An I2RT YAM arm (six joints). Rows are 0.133 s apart.
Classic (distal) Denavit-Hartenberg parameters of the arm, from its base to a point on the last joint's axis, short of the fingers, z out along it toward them. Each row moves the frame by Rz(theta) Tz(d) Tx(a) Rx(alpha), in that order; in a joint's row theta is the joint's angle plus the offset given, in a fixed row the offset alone. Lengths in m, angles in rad.
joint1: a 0.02  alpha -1.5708  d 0.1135  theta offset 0
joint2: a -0.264  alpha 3.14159  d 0  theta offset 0
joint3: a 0.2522  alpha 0  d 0  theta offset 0.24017
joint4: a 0.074  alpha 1.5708  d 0  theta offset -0.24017
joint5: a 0  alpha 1.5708  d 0  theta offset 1.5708
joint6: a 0  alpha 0  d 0.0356  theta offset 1.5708
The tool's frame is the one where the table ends.
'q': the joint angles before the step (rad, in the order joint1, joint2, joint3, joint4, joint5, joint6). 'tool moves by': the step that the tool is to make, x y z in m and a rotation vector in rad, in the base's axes. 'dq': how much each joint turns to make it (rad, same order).
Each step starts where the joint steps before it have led.
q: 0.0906, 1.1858, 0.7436, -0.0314, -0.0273, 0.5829
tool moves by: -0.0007, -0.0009, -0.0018, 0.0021, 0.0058, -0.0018
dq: -0.0035, -0.0011, -0.0057, -0.0009, -0.0027, 0.0015
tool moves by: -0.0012, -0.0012, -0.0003, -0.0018, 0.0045, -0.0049
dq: -0.0039, -0.0049, -0.0023, -0.0073, 0.0015, -0.0008
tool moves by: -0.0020, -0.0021, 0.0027, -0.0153, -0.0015, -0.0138
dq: -0.0054, -0.0122, 0.0038, -0.0159, 0.0146, -0.0097
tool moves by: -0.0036, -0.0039, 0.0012, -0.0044, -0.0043, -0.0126
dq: -0.0139, -0.0190, -0.0076, -0.0075, 0.0010, -0.0048
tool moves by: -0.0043, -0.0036, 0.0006, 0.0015, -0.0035, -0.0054
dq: -0.0143, -0.0214, -0.0109, -0.0070, -0.0085, -0.0030
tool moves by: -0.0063, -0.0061, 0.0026, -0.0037, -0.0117, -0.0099
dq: -0.0252, -0.0336, -0.0118, -0.0105, -0.0117, -0.0106
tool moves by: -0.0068, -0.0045, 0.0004, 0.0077, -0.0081, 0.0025
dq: -0.0218, -0.0334, -0.0183, -0.0071, -0.0252, -0.0040
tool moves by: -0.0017, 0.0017, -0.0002, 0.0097, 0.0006, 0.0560
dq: -0.0011, -0.0068, -0.0036, -0.0052, -0.0555, -0.0166
